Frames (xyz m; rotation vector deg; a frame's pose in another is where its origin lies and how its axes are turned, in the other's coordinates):
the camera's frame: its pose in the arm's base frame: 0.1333 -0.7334 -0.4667 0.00 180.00 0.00
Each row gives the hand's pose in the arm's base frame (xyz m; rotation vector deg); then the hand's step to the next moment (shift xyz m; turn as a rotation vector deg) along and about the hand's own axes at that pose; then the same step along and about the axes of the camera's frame.
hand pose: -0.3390 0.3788 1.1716 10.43 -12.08 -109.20
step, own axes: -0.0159 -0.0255 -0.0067 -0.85 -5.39 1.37
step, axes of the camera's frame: 0.0164 0.0230 0.0121 4.95 2.67 -0.09
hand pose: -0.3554 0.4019 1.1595 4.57 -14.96 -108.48
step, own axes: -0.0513 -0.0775 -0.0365 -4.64 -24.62 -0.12
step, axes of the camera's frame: 0.0479 0.0671 0.0563 21.20 11.99 5.87
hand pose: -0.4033 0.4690 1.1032 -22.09 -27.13 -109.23
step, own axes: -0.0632 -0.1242 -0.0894 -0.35 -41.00 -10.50
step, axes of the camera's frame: 0.0964 0.0484 0.1256 38.47 8.97 15.20
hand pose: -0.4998 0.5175 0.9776 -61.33 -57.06 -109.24
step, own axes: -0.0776 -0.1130 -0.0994 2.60 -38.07 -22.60
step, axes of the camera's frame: 0.0995 -0.0204 0.1355 41.18 -3.50 16.08
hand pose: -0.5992 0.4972 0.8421 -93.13 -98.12 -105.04
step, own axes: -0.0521 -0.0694 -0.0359 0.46 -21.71 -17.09
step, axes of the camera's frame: 0.0493 -0.0322 0.0732 25.50 -5.82 8.92
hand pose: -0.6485 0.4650 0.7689 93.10 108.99 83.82
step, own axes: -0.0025 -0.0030 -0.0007 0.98 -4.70 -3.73
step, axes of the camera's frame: 0.0014 -0.0021 0.0030 5.85 -0.53 1.57
